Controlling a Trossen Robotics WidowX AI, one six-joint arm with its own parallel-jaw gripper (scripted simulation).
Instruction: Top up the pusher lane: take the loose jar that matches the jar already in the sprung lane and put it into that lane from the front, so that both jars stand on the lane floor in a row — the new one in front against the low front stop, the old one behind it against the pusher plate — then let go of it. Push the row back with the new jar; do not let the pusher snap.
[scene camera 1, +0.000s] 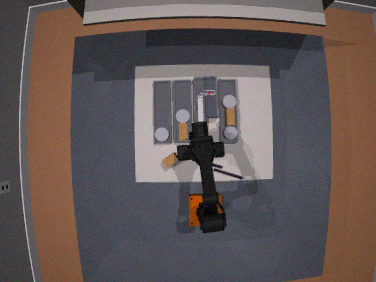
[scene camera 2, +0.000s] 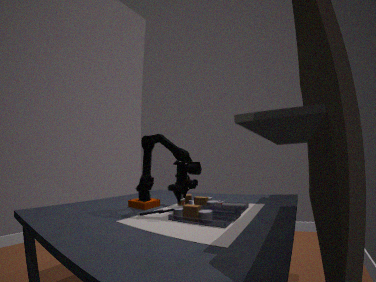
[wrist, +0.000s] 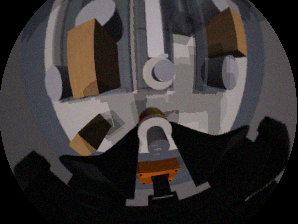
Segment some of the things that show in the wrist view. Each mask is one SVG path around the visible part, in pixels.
The gripper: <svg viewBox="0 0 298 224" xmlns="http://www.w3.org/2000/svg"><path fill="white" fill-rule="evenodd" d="M291 144L290 139L287 139L289 133L286 125L263 116L262 123L257 127L258 137L255 137L254 143L246 137L250 125L247 124L246 127L241 125L234 131L213 136L170 121L172 139L192 176L193 183L196 186L209 183L210 186L192 197L158 205L126 205L126 200L134 198L136 190L134 183L140 147L138 125L101 155L59 157L61 164L72 173L68 185L49 171L51 164L44 156L37 155L35 149L25 155L27 157L21 159L19 165L13 167L13 173L25 196L51 224L246 224L262 208L278 185L275 183L275 177L279 176L281 171L285 171Z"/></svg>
A small pale jar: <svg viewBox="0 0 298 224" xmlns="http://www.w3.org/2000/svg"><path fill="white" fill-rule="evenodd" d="M152 57L144 65L144 83L154 89L170 87L174 77L176 77L174 64L170 63L170 60L166 59L166 57Z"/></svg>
A tan box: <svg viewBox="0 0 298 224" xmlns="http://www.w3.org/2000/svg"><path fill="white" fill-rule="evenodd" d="M100 113L90 120L84 128L81 128L81 131L77 132L71 143L69 143L69 147L80 153L81 156L89 156L90 153L96 152L102 140L104 140L106 132L109 132L110 127L112 127Z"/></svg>
